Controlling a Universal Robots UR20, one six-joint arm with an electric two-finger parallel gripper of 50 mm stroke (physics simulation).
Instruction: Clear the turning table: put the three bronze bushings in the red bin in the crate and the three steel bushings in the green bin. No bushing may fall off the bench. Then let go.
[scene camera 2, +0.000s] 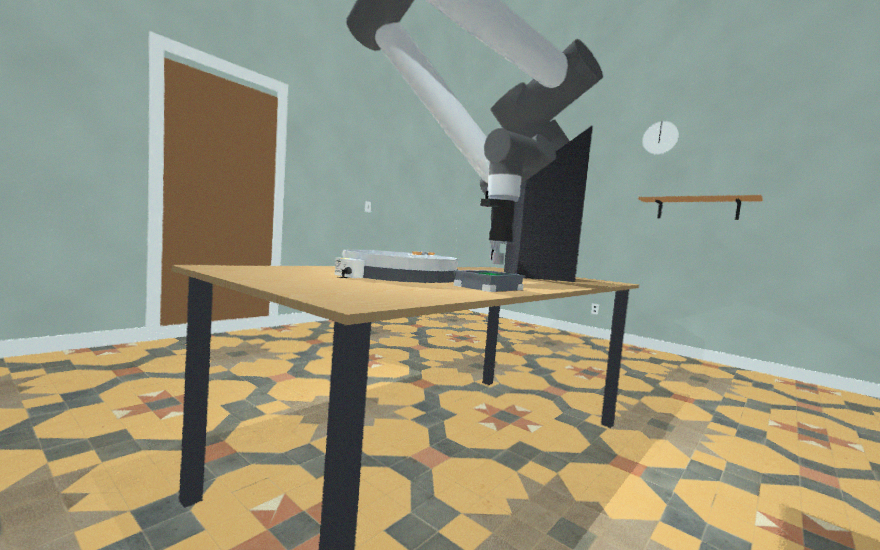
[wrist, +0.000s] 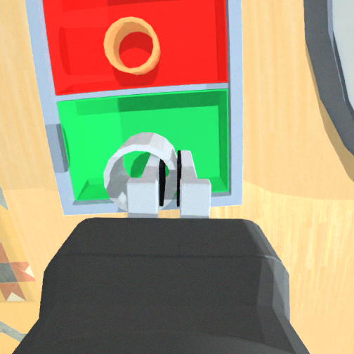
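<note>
My gripper is shut on the wall of a pale grey steel bushing, one finger inside the ring and one outside. It holds the bushing above the near part of the green bin; the exact height is hard to tell. A bronze bushing stands in the red bin of the grey crate. In the scene view, small orange and grey things show on the turning table; their number is unclear. The red bin's far part is cut off in the wrist view.
The crate stands on the wooden bench, close beside the turning table. A small white device sits at the turning table's left side. A tall black panel stands behind the gripper on the bench.
</note>
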